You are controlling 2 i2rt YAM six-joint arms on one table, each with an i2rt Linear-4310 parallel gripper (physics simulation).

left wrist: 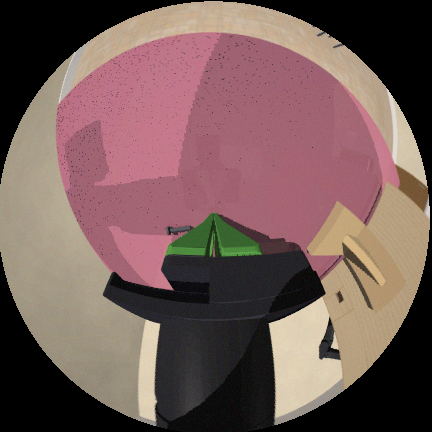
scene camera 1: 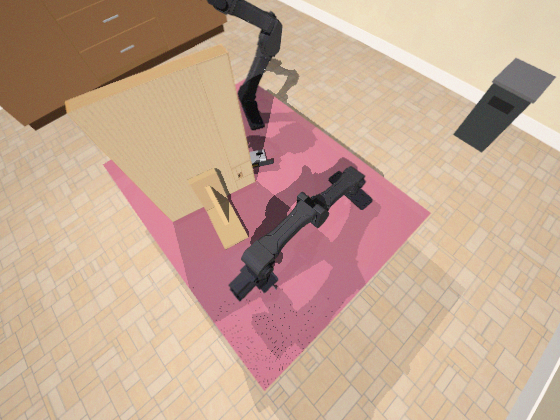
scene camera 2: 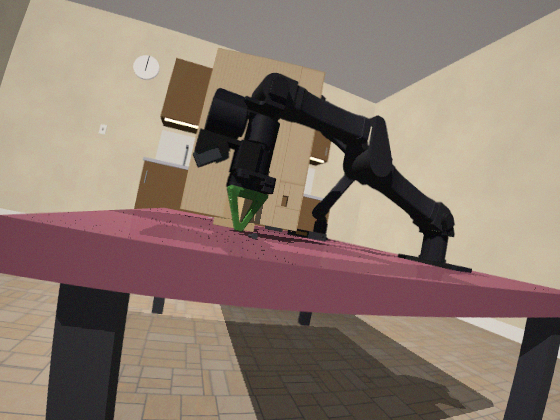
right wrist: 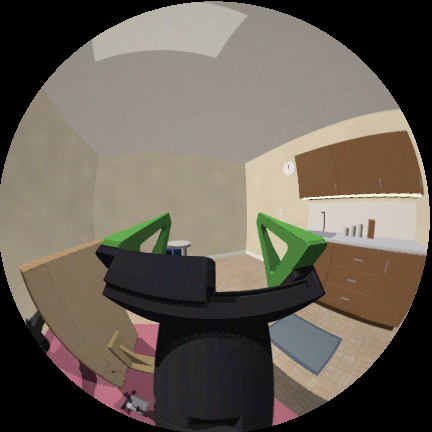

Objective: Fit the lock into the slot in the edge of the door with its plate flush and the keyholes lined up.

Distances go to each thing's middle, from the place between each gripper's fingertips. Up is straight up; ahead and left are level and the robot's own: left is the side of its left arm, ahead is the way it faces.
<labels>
Right now the tan door (scene camera 1: 161, 127) is 20 cm ahead of my right hand, 37 cm to the left of it and 38 cm below it. Round my right hand: wooden stand (scene camera 1: 207, 186): 20 cm ahead, 37 cm to the left, 58 cm below.
My left gripper is now 80 mm past the wooden stand, 400 mm to the left of it and 90 mm below it. The rest, counted from my left hand: tan door: 80 mm behind, 400 mm to the right, 290 mm above.
</labels>
